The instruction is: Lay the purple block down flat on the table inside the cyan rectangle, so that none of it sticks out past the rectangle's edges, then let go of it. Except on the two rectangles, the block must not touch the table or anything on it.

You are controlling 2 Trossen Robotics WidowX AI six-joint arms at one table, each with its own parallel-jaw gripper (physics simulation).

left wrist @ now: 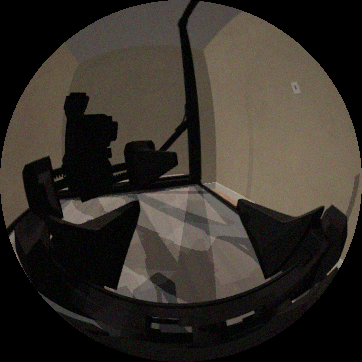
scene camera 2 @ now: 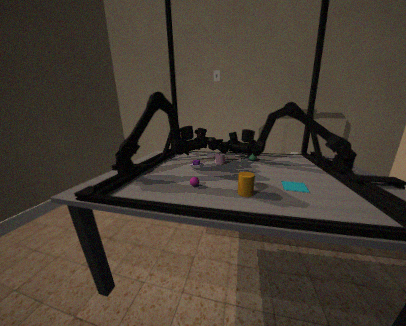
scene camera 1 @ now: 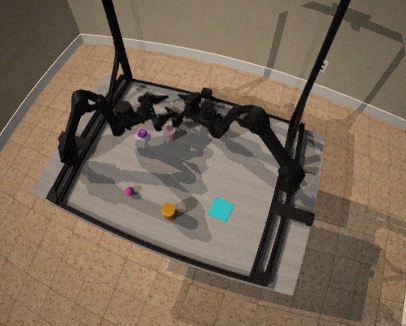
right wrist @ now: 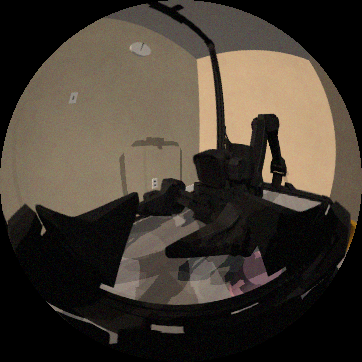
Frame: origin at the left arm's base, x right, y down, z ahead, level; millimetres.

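Seen in the pictures: left gripper, fingertip midpoint: [left wrist: 189,205] [scene camera 1: 171,100] [right wrist: 143,226]; right gripper, fingertip midpoint: [left wrist: 123,169] [scene camera 2: 218,139] [scene camera 1: 171,103] [right wrist: 191,197]; left arm's base at its link origin: [scene camera 2: 341,169] [scene camera 1: 289,186] [right wrist: 275,185]; right arm's base at its link origin: [scene camera 2: 125,172] [scene camera 1: 71,159].
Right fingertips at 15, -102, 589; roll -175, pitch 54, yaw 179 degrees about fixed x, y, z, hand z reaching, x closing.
Observation:
Pixels of each thing's top centre, then the offset from my right fingertips to it, as dx, dy, dz. "spot": a spot on its surface instead.
- small purple block at its top centre: [scene camera 1: 141,132] [scene camera 2: 196,160] -140, +102, +75
- pale rectangle at a spot on its surface: [scene camera 1: 140,136] spot: -157, +111, +71
- cyan rectangle at a spot on its surface: [scene camera 1: 221,209] [scene camera 2: 295,186] spot: -239, +121, -400
- pink cylinder at its top centre: [right wrist: 263,266] [scene camera 1: 169,130] [scene camera 2: 219,154] -80, +69, -40
- orange cylinder at its top centre: [scene camera 2: 246,174] [scene camera 1: 168,209] -365, +52, -245
- magenta ball at its top centre: [scene camera 2: 194,177] [scene camera 1: 128,189] -385, +86, -58
- green object at its top centre: [scene camera 2: 252,153] +40, +76, -194
The small purple block [scene camera 1: 142,133] [scene camera 2: 196,162] sits on a pale rectangle [scene camera 1: 140,138] at the back left of the table; its exact pose is too small to tell. The cyan rectangle [scene camera 1: 221,209] [scene camera 2: 295,186] lies bare at the front right. My right gripper [scene camera 1: 161,111] is open and empty, above the table behind and to the right of the block. My left gripper [scene camera 1: 174,105] [left wrist: 189,205] is open and empty, further right, facing the right gripper. The two grippers' fingers overlap in the scene views. The block is not plainly visible in the wrist views.
A pink cylinder [scene camera 1: 170,132] [scene camera 2: 220,159] [right wrist: 255,270] stands just right of the block. An orange cylinder [scene camera 1: 168,211] [scene camera 2: 246,184] stands left of the cyan rectangle. A magenta ball [scene camera 1: 130,191] [scene camera 2: 194,181] lies front left. A green object [scene camera 2: 253,157] is at the back.

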